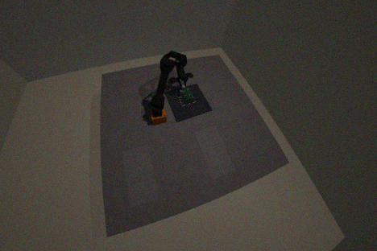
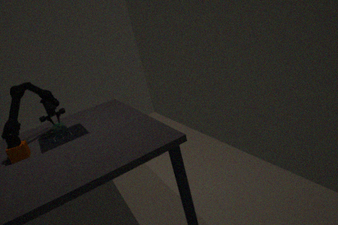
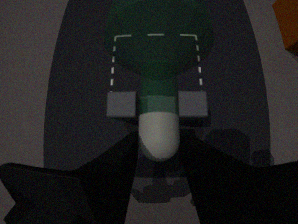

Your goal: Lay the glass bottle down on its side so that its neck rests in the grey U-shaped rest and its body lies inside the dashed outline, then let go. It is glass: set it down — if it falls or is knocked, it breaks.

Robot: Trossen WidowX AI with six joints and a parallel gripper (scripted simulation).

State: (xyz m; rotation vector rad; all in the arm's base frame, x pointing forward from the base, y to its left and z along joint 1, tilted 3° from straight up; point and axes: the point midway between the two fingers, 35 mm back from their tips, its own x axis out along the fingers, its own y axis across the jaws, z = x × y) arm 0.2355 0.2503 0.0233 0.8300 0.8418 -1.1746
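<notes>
Right now my gripper tip is 5 cm to the left of the glass bottle and 1 cm short of it. Also, from my gripper tip: dark mat (10 cm to the right, 7 cm below, 2 cm ahead).
</notes>
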